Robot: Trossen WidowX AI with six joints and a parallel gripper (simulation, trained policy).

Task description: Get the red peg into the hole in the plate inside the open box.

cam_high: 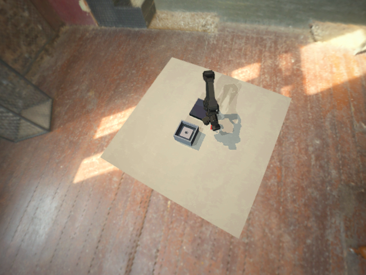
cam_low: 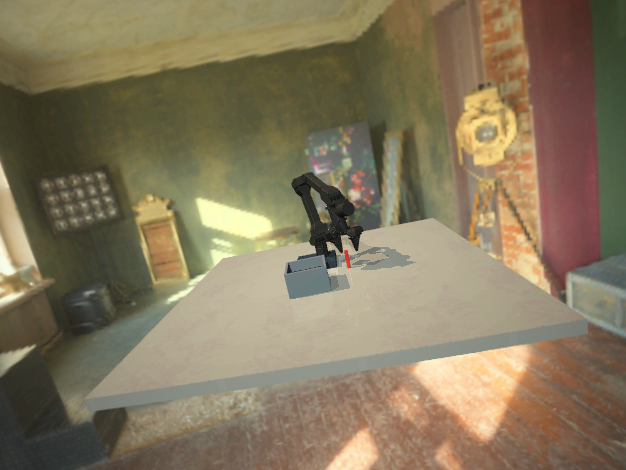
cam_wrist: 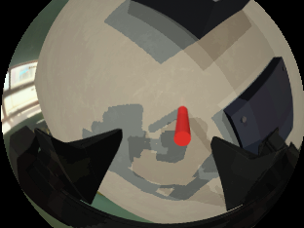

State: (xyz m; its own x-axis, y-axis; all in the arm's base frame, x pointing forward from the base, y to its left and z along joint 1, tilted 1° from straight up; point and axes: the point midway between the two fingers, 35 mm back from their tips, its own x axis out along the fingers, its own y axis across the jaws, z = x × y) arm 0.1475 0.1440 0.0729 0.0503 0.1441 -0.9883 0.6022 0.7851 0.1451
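Now: gripper tip 30 mm above the red peg and 10 mm to the left of it. The rest, counted from my gripper tip: grey box: 170 mm ahead, 160 mm to the right, 40 mm below.
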